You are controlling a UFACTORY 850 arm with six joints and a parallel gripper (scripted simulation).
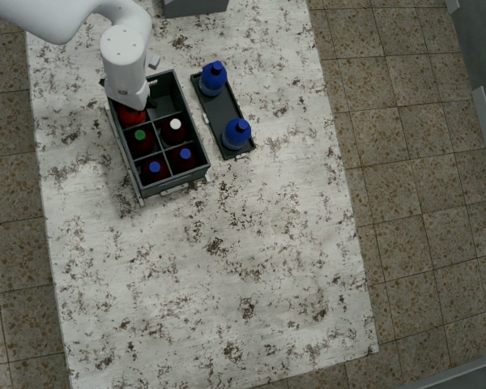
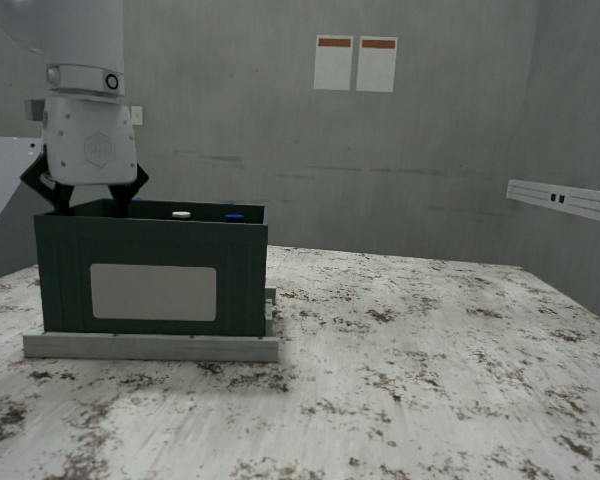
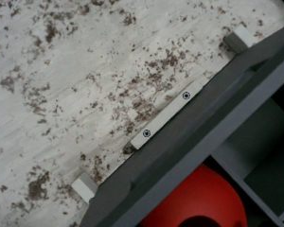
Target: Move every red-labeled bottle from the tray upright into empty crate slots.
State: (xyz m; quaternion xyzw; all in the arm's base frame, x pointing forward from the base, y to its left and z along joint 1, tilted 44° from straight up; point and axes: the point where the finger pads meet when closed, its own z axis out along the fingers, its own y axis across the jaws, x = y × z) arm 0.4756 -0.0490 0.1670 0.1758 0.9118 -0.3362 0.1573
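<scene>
The red-labeled bottle is 70 mm below my hand. The rest, counted from my hand: tray 20 mm behind, 270 mm to the left, 150 mm below; blue bottle 110 mm behind, 230 mm to the left, 70 mm below; dark crate 70 mm ahead, 70 mm to the left, 80 mm below.
</scene>
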